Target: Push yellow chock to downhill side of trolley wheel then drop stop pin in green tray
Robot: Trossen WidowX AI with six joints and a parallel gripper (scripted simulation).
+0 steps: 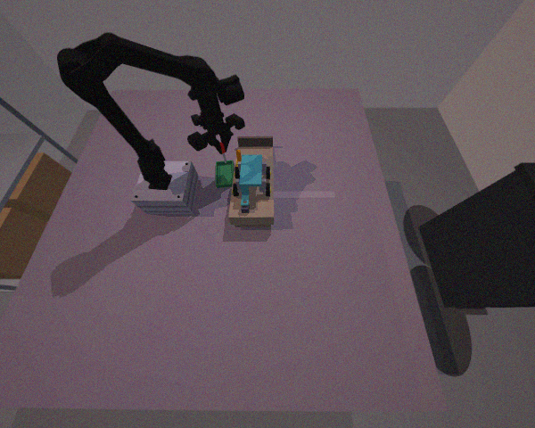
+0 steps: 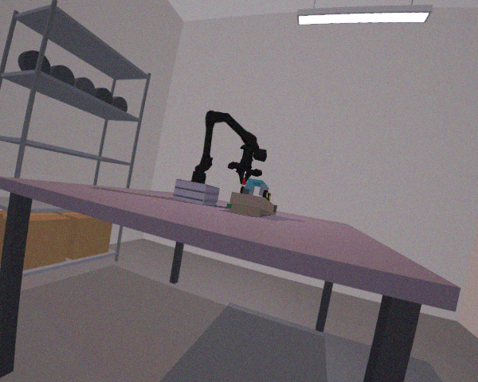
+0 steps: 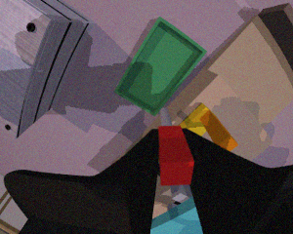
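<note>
My gripper tip is 20 mm past the green tray and 140 mm above it. From my gripper tip the other things lie so: red-headed stop pin right at my gripper tip; then yellow chock 50 mm ahead, 50 mm below; then blue trolley 110 mm ahead, 80 mm to the right, 30 mm below.
</note>
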